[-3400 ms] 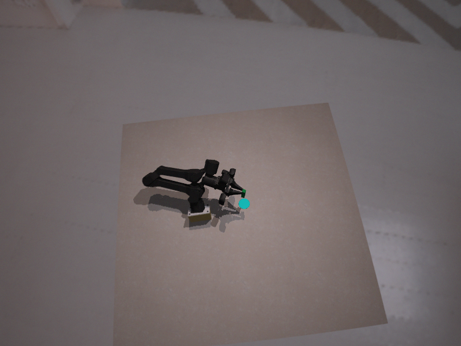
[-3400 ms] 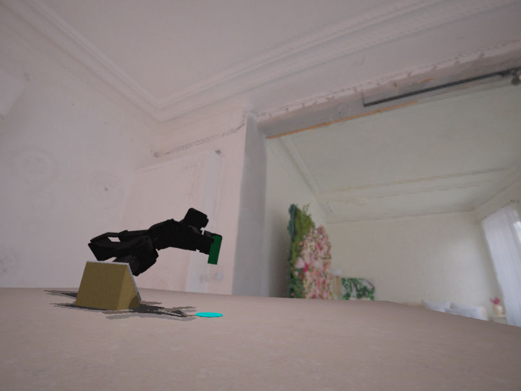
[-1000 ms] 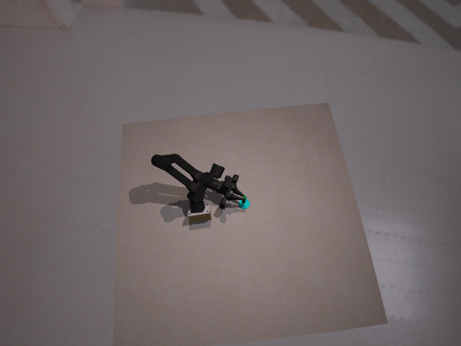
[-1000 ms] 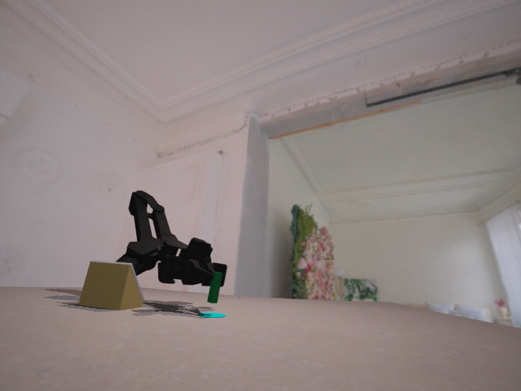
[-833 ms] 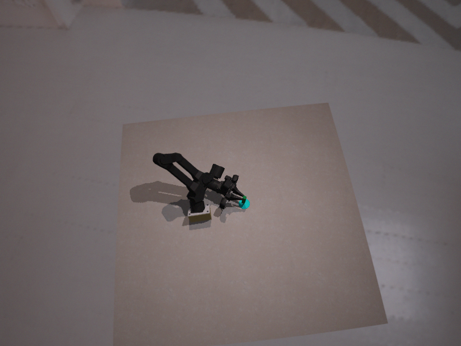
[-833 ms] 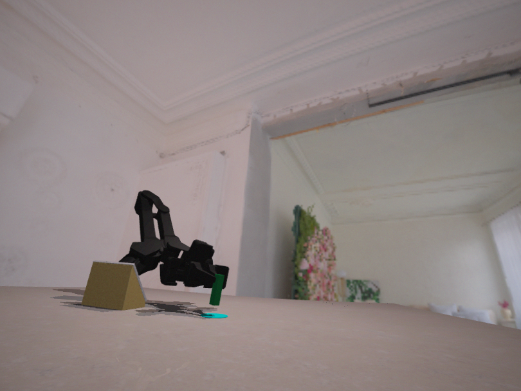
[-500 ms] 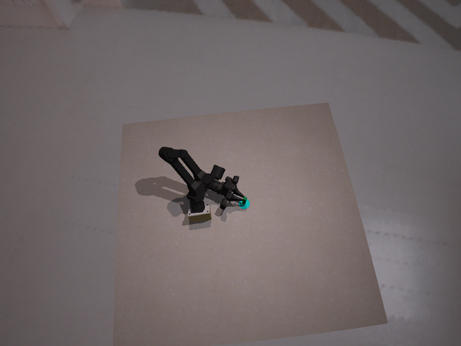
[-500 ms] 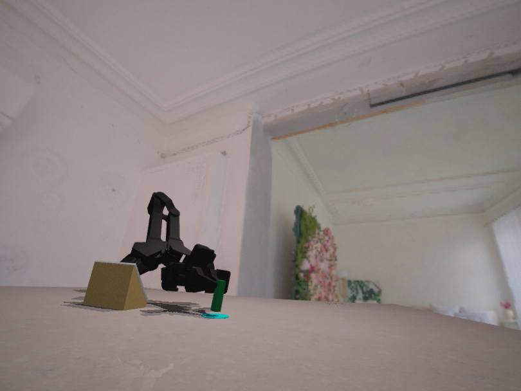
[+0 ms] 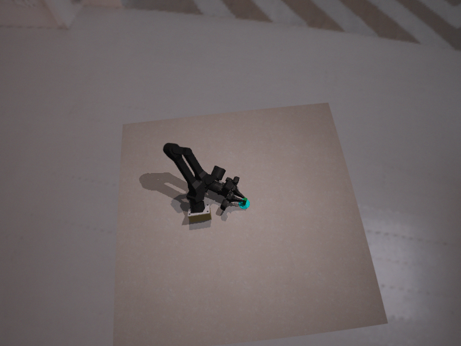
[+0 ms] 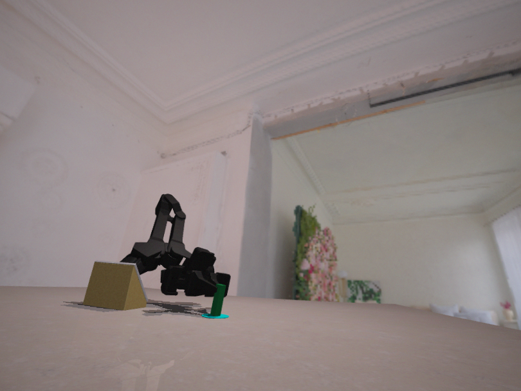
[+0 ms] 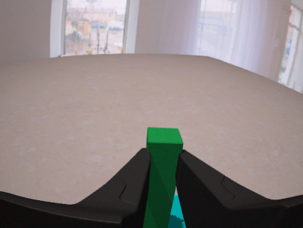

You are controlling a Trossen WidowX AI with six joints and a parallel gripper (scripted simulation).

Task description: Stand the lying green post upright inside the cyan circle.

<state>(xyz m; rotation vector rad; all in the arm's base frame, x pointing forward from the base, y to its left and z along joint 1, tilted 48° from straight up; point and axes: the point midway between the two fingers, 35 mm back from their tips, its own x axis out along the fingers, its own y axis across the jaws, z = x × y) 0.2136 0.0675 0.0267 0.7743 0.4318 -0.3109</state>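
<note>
Right now my gripper tip is 2 cm above the green post. From my gripper tip the other things lie so: cyan circle: 5 cm below.
</note>
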